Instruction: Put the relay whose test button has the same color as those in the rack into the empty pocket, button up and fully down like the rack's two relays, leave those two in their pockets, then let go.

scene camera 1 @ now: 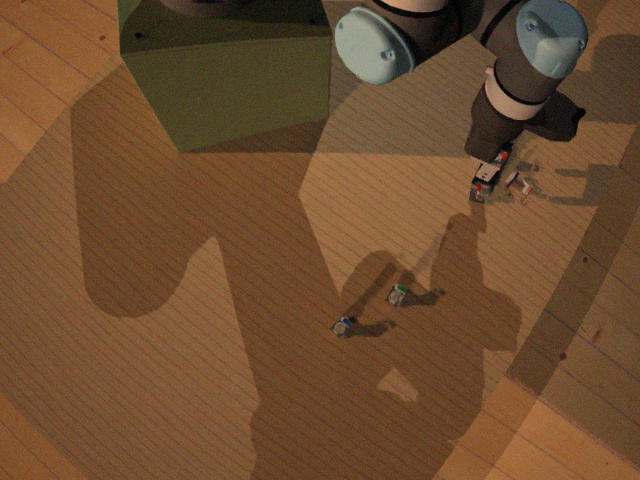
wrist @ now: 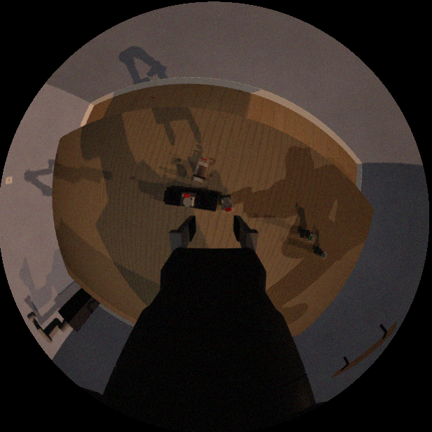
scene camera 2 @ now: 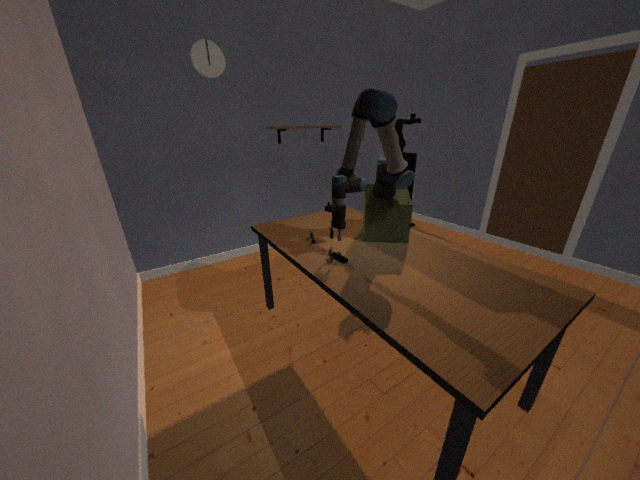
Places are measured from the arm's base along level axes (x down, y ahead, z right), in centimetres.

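Where they show: gripper, fingertip midpoint: (scene camera 1: pixel 487 160) (scene camera 2: pixel 335 239); arm's base, link origin: (scene camera 2: pixel 383 192).
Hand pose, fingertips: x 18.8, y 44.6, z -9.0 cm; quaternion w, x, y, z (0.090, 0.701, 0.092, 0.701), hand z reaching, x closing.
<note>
Things, the pixels of their centre, and the offset from my fingertips. "*": a spot on its surface instead.
- black rack, surface spot: (scene camera 1: pixel 491 181) * dz -2.0, dx +8.7, dy +2.9 cm
- loose relay, body centre: (scene camera 1: pixel 519 184) dz -4.5, dx +8.4, dy +7.2 cm
- relay with a green button, body centre: (scene camera 1: pixel 396 295) dz +23.7, dx +7.6, dy +0.4 cm
- relay with a blue button, body centre: (scene camera 1: pixel 341 326) dz +32.6, dx +7.6, dy -3.5 cm
The black rack (scene camera 1: pixel 491 181) (scene camera 2: pixel 339 257) (wrist: pixel 205 199) holds two relays with red buttons, one (scene camera 1: pixel 479 192) (wrist: pixel 226 202) at one end and one (scene camera 1: pixel 503 156) (wrist: pixel 187 201) towards the other. The dark empty pocket lies between them. A loose relay (scene camera 1: pixel 518 184) (wrist: pixel 201 170) with a red button lies tipped over beside the rack's long side. My gripper (wrist: pixel 214 223) (scene camera 2: pixel 335 236) is open and empty, above the table by the rack. In the wrist view its fingers stand apart along the rack's length. In scene camera 1 the wrist and a finger partly hide the rack.
A relay with a green button (scene camera 1: pixel 396 295) (wrist: pixel 310 237) and a relay with a blue button (scene camera 1: pixel 341 327) (wrist: pixel 321 254) stand on the table away from the rack. The large green block (scene camera 1: pixel 232 93) (scene camera 2: pixel 386 222) under the arm's base stands at the table's back.
</note>
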